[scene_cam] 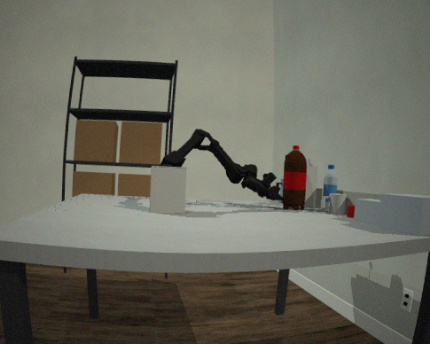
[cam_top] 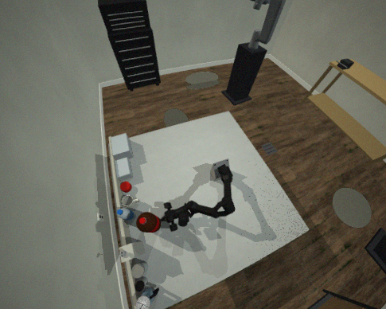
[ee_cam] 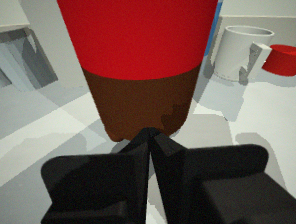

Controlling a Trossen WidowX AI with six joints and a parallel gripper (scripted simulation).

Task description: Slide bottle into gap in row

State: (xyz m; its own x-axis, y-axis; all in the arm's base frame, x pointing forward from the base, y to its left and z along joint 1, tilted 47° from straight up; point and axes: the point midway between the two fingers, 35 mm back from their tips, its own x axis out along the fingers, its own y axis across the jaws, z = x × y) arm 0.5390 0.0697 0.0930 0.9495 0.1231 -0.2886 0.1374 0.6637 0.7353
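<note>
My hand is 9 cm short of the brown cola bottle, 1 cm to the left of it and 9 cm below it. Round my hand: french press 25 cm ahead, 35 cm to the left, 8 cm above; then water bottle 21 cm ahead, 13 cm to the right, 5 cm above.
</note>
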